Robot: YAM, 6 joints.
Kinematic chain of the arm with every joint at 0, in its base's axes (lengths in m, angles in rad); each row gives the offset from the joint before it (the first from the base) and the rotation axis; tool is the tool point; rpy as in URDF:
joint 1: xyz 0 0 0.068 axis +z
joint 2: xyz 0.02 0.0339 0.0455 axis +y
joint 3: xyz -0.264 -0.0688 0 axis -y
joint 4: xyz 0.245 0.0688 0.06 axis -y
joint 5: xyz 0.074 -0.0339 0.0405 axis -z
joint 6: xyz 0.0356 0 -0.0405 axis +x
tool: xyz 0 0 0 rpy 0 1.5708 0
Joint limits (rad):
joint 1: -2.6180..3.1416
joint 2: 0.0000..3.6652
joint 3: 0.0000..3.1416
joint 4: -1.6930..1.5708
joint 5: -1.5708..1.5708
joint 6: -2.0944..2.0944
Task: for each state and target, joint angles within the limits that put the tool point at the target. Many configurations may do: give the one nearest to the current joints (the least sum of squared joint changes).
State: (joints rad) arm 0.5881 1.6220 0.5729 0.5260 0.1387 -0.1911
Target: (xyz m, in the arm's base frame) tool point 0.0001 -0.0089 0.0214
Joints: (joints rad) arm 0.5572 2.2403 0.0000 -0.2051 0.2153 -0.1911
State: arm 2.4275 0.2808 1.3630 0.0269 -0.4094 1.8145
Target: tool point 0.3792 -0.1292 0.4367
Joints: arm 2.8461 0.0000 1.8059 0.1575 -0.3796 1.8145
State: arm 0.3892 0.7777 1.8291 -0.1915 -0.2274 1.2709
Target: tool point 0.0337 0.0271 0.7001
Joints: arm 0.4740 1.2069 2.2680 0.0400 -0.2478 1.2709
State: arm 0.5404 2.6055 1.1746 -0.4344 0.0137 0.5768
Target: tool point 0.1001 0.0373 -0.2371
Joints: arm 0.3771 3.3188 1.1578 -0.3210 0.0613 0.5768
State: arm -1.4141 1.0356 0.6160 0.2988 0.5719 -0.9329
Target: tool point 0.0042 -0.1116 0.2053
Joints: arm -1.3162 0.2201 0.1742 -0.0996 0.7415 -0.9329
